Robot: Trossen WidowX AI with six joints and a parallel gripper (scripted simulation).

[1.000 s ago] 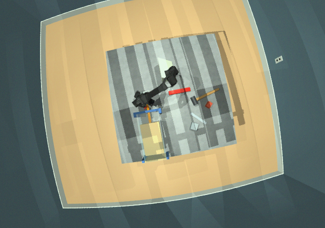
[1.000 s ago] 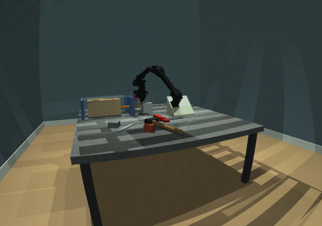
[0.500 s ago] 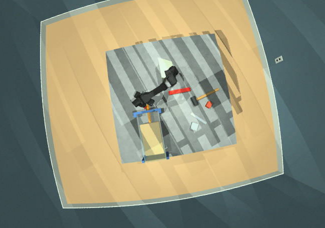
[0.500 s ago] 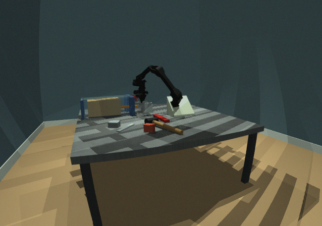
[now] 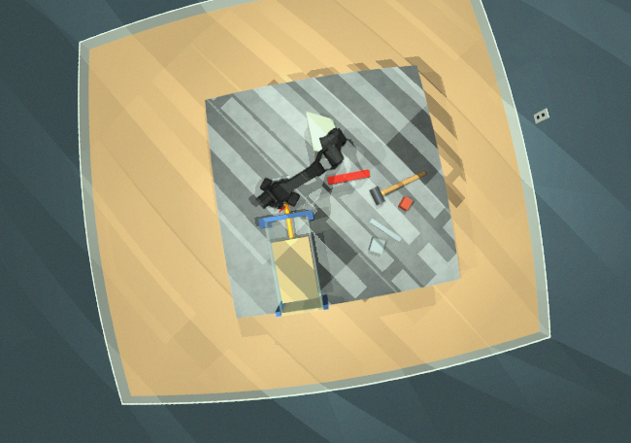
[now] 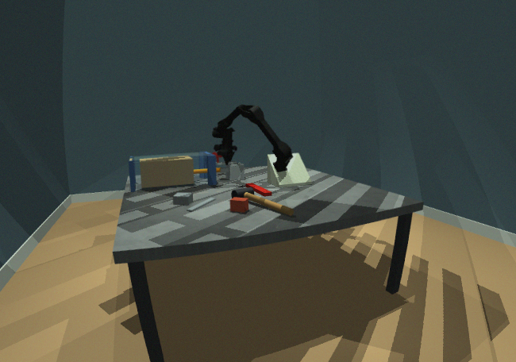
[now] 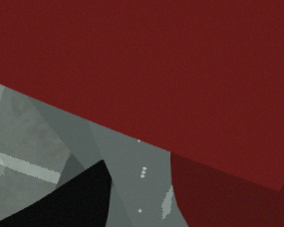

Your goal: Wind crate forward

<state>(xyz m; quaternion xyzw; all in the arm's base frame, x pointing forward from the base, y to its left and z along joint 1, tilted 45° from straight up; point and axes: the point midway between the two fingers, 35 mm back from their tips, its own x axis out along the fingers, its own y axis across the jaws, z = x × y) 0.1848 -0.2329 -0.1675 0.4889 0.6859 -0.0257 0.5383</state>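
Now: the winch handle 20 mm ahead of my gripper tip, 20 mm above it and 10 mm to the right of it. The rest, counted from my gripper tip: clear-panelled cubby (360 mm ahead, 30 mm to the right, 30 mm above); then grey winch (60 mm below, 50 mm behind, 10 mm to the left); then red spool-shaped handle grip (60 mm ahead, 40 mm above, 20 mm to the right).
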